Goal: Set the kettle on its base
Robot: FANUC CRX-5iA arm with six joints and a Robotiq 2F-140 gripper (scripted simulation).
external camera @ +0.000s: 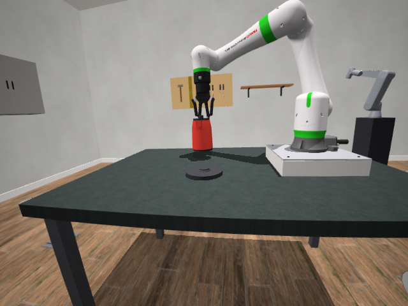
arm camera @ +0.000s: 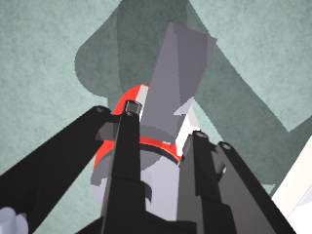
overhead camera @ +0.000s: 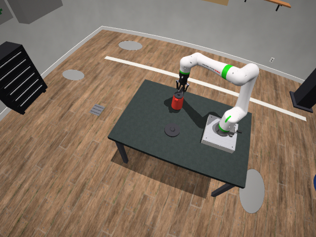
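My gripper is now 3 cm to the right of the red kettle and 5 cm above it. From my hand the other things lie so: round dark base (2 cm behind, 33 cm to the left, 18 cm below).
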